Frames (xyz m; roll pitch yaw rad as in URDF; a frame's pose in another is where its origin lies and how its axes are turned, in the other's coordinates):
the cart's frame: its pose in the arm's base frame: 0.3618 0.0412 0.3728 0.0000 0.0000 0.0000
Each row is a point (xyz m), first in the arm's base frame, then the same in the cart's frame.
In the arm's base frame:
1: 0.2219 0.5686 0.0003
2: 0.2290 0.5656 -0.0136
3: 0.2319 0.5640 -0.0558
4: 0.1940 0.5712 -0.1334
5: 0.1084 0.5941 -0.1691
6: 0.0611 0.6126 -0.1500
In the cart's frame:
1: -0.1399 0.5274 -0.3725
2: -0.1328 0.5244 -0.3864
3: -0.1299 0.5228 -0.4286
4: -0.1678 0.5300 -0.5062
5: -0.2534 0.5529 -0.5419
6: -0.3007 0.5714 -0.5228

